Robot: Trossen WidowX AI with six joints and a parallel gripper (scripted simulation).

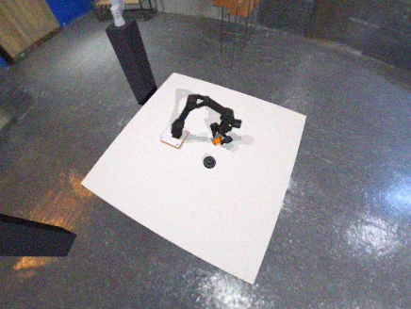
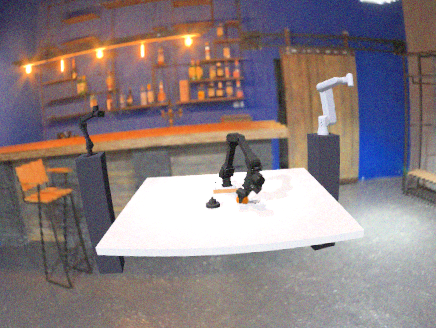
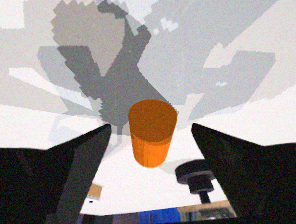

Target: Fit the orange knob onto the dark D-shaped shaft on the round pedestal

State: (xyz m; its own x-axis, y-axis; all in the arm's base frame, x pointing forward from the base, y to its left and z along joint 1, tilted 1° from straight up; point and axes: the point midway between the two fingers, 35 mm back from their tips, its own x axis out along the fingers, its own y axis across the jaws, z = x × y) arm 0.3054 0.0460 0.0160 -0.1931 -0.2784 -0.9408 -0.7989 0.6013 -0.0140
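Right now my gripper tip is 10 mm below the orange knob. From my gripper tip the other things lie so: round pedestal 180 mm to the right, 20 mm above, 10 mm behind.
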